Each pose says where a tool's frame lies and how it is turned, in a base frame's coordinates. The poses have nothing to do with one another.
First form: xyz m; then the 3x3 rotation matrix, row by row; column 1 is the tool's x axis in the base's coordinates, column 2 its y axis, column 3 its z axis. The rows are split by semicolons.
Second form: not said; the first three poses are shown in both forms.
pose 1, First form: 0.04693 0.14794 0.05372; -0.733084 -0.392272 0.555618; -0.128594 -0.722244 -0.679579; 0.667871 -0.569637 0.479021
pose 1, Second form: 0.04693 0.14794 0.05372 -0.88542 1.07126 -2.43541
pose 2, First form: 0.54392 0.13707 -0.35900; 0.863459 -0.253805 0.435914; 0.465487 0.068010 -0.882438; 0.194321 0.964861 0.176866
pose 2, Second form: 0.54392 0.13707 -0.35900 -1.11197 1.39299 1.76954
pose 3, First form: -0.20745 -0.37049 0.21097; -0.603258 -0.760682 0.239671; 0.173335 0.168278 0.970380; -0.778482 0.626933 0.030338
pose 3, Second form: -0.20745 -0.37049 0.21097 1.32866 1.54045 0.67798
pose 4, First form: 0.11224 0.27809 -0.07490; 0.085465 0.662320 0.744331; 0.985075 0.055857 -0.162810; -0.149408 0.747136 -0.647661
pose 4, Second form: 0.11224 0.27809 -0.07490 -0.21534 2.27531 1.37343
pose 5, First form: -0.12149 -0.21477 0.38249; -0.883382 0.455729 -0.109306; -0.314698 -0.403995 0.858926; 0.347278 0.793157 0.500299
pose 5, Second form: -0.12149 -0.21477 0.38249 1.69738 1.04685 1.98349
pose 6, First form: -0.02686 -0.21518 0.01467; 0.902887 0.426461 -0.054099; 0.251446 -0.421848 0.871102; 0.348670 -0.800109 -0.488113
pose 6, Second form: -0.02686 -0.21518 0.01467 1.63282 2.08072 -1.98176
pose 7, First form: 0.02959 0.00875 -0.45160; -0.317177 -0.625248 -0.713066; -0.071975 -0.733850 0.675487; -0.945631 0.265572 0.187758
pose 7, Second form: 0.02959 0.00875 -0.45160 2.38325 1.38192 0.27379
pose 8, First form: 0.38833 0.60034 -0.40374; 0.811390 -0.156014 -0.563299; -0.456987 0.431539 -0.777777; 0.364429 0.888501 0.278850
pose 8, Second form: 0.38833 0.60034 -0.40374 -2.19761 1.28820 1.96003
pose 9, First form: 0.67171 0.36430 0.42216; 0.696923 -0.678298 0.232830; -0.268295 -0.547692 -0.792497; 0.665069 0.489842 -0.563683
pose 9, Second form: 0.67171 0.36430 0.42216 -1.28504 2.16963 2.50677
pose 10, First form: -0.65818 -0.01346 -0.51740; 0.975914 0.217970 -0.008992; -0.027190 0.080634 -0.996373; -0.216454 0.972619 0.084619
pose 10, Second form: -0.65818 -0.01346 -0.51740 -1.57982 1.48608 1.35182
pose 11, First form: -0.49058 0.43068 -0.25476; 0.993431 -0.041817 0.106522; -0.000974 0.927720 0.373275; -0.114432 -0.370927 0.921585
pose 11, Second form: -0.49058 0.43068 -0.25476 1.29281 0.39865 -1.27156
